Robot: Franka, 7 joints.
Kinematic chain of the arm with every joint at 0, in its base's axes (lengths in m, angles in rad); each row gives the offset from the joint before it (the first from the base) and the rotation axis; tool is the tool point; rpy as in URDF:
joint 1: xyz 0 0 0.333 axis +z
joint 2: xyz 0 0 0 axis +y
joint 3: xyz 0 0 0.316 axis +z
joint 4: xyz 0.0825 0 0 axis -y
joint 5: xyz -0.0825 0 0.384 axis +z
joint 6: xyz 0 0 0 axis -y
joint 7: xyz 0.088 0 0 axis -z
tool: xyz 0 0 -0.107 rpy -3.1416 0 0
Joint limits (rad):
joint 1: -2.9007..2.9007
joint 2: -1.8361..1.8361
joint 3: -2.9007..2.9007
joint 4: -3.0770..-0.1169
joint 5: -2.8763..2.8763
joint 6: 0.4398..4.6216
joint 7: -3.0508..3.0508
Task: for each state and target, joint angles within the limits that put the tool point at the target. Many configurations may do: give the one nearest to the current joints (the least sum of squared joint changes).
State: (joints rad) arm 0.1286 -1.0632 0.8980 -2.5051 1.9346 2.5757 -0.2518
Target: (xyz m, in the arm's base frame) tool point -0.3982 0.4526 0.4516
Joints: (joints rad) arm 0.4910 -1.2432 1.4453 -2.0141 1.9387 2.4068 -0.2518
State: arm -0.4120 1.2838 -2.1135 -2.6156 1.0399 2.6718 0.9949
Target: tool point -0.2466 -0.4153 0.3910
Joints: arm -0.4336 1.2338 -1.6847 -2.4516 1.0239 2.5887 0.9949
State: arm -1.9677 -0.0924 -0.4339 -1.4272 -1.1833 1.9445 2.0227
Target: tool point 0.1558 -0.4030 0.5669
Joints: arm -1.3337 -0.4218 0.2684 -2.2341 -0.9405 1.7277 2.0227
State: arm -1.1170 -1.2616 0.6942 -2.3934 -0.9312 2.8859 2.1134
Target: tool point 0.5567 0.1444 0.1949
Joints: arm -1.5603 -1.6159 1.6989 -2.1512 -0.9575 3.0046 2.1134
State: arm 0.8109 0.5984 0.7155 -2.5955 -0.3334 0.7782 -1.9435
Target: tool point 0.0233 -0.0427 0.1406
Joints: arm 0.7136 1.1092 0.1901 -2.9006 -0.6211 1.1195 -1.9435
